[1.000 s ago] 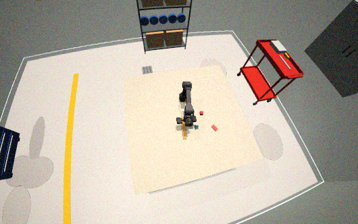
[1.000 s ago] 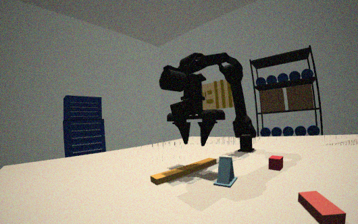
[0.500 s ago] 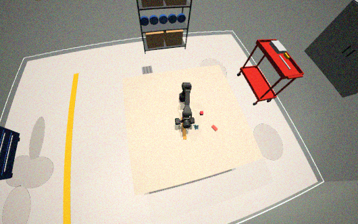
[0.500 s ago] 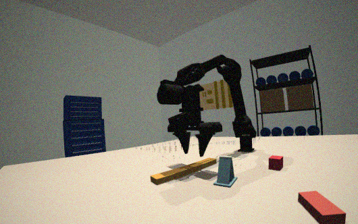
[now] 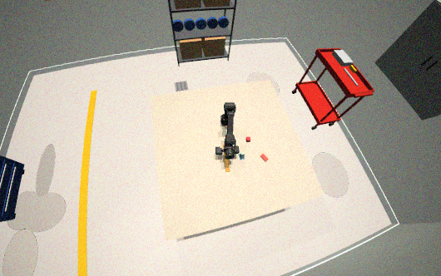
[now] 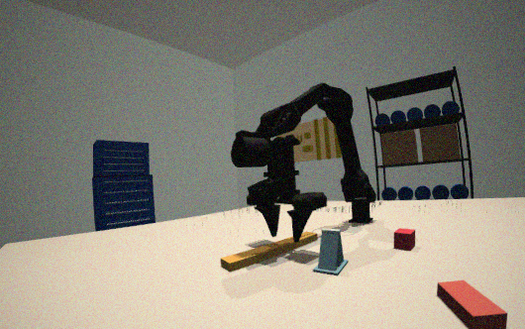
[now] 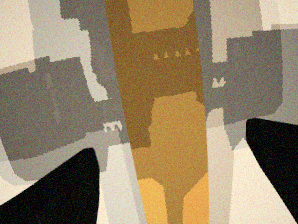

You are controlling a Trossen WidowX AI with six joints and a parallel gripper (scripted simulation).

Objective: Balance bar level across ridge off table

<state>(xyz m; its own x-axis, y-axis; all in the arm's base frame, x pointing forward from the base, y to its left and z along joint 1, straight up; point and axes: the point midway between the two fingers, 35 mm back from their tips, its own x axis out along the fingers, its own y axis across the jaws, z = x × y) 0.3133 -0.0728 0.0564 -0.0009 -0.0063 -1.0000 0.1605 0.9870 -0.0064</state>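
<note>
My gripper tip is 30 mm short of the orange bar and 10 mm above it. The rest, counted from my gripper tip: red cube (90 mm behind, 230 mm to the left, 10 mm below); flat red block (100 mm ahead, 310 mm to the left, 10 mm below).
</note>
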